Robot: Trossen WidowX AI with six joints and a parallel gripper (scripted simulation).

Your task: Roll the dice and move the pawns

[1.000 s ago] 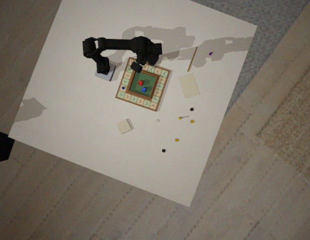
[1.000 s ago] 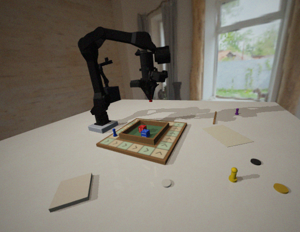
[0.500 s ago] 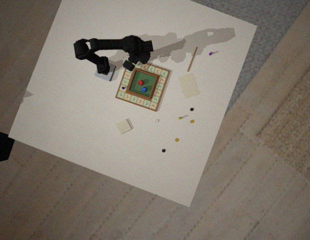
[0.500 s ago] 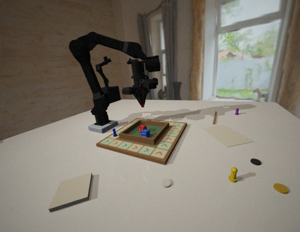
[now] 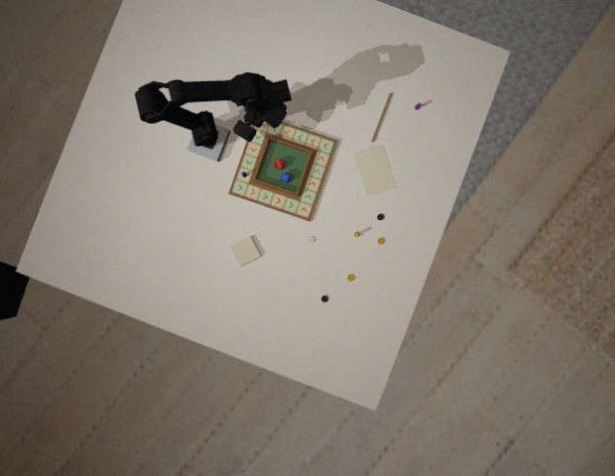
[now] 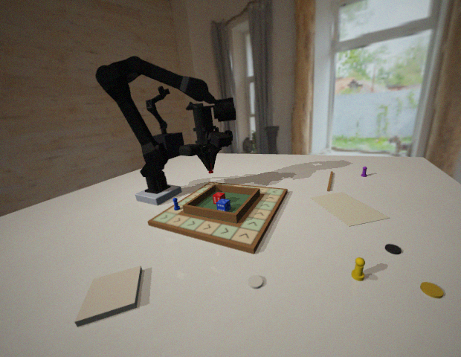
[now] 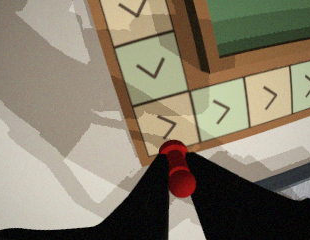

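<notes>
My gripper tip is now 18 cm to the left of the blue pawn and 4 cm above it. From my gripper tip the other things lie so: wooden stick (37 cm ahead, 15 cm to the left, 6 cm below); red pawn (1 cm above); green tray (11 cm ahead, 11 cm to the right, 6 cm below).
</notes>
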